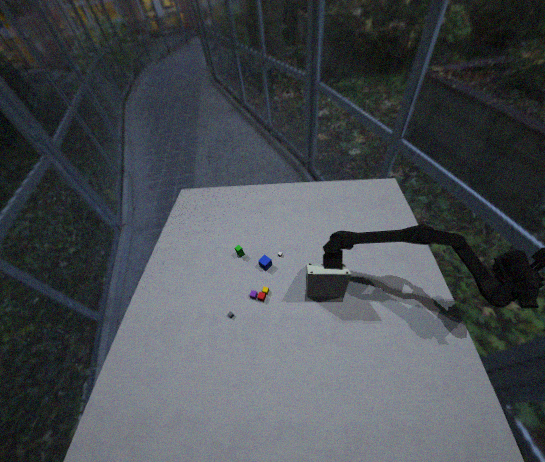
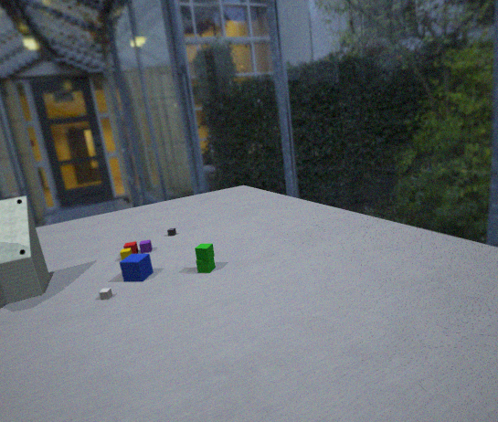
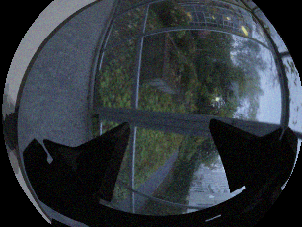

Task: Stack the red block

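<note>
The red block is 890 mm ahead of my gripper tip, 160 mm below it and 150 mm to the left of it. Round my gripper tip: small white cube (850 mm ahead, 170 mm below, 60 mm to the right); larger blue cube (910 mm ahead, 150 mm below); yellow block (880 mm ahead, 160 mm below, 120 mm to the left).
</note>
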